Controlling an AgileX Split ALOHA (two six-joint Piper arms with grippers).
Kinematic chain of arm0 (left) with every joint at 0, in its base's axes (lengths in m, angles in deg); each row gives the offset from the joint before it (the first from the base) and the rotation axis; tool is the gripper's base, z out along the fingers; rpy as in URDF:
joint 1: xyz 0 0 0.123 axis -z
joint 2: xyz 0 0 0 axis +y
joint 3: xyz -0.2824 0 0.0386 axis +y
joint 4: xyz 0.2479 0 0.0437 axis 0.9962 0 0.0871
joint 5: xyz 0 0 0 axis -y
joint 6: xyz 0.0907 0 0.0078 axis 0.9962 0 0.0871
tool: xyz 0 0 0 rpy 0 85 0
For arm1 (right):
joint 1: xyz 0 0 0.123 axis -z
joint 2: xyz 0 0 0 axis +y
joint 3: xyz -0.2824 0 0.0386 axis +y
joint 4: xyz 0.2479 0 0.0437 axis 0.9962 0 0.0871
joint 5: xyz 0 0 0 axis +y
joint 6: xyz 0.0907 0 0.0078 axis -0.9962 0 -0.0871
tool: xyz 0 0 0 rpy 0 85 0
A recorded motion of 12 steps. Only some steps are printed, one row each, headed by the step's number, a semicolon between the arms.
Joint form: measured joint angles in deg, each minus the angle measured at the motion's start. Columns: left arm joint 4, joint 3, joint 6, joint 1, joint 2, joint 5; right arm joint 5, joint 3, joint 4, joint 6, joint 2, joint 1.
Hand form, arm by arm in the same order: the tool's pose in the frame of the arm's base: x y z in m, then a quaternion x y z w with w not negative. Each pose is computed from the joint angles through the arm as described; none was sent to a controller.
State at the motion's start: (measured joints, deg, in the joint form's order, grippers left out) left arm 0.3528 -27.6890 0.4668 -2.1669 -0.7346 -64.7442; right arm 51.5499 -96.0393 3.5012 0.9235 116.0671 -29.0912
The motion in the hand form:
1: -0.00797 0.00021 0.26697 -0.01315 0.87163 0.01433 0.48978; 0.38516 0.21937 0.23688 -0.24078 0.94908 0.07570 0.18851
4: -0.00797 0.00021 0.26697 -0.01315 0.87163 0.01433 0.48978; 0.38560 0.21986 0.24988 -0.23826 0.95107 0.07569 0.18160
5: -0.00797 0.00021 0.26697 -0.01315 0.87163 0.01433 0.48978; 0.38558 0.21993 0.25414 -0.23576 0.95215 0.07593 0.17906
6: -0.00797 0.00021 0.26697 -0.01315 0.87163 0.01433 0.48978; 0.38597 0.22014 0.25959 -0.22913 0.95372 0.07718 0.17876
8: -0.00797 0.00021 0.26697 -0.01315 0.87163 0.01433 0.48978; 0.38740 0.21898 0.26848 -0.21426 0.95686 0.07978 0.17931
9: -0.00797 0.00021 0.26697 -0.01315 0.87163 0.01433 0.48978; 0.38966 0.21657 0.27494 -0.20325 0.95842 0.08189 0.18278
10: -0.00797 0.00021 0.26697 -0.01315 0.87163 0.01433 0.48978; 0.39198 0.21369 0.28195 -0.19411 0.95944 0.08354 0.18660
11: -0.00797 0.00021 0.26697 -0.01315 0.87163 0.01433 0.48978; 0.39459 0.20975 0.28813 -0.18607 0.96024 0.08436 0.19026
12: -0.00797 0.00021 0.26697 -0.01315 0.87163 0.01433 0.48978; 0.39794 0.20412 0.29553 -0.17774 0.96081 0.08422 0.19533
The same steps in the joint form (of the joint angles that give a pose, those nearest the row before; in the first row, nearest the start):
1: 0.00 0.00 0.00 0.00 0.00 0.00; 1.25 -1.06 0.00 0.00 0.00 0.00
4: 0.00 0.00 0.00 0.00 0.00 0.00; 5.11 -4.15 0.00 -0.54 0.00 0.00
5: 0.00 0.00 0.00 0.00 0.00 0.00; 6.39 -5.16 0.00 -0.92 0.00 0.00
6: 0.00 0.00 0.00 0.00 0.00 0.00; 7.60 -6.40 -0.05 -1.81 0.00 0.00
8: 0.00 0.00 0.00 0.00 0.00 0.00; 9.42 -8.40 -0.10 -3.49 0.00 0.22
9: 0.00 0.00 0.00 0.00 0.00 0.00; 10.35 -9.81 -0.10 -4.44 0.00 0.64
10: 0.00 0.00 0.00 0.00 0.00 0.00; 11.38 -11.33 -0.10 -5.11 0.00 1.11
11: 0.00 0.00 0.00 0.00 0.00 0.00; 12.30 -12.68 -0.10 -5.51 0.00 1.72
12: 0.00 0.00 0.00 0.00 0.00 0.00; 13.35 -14.28 -0.17 -5.74 0.00 2.55

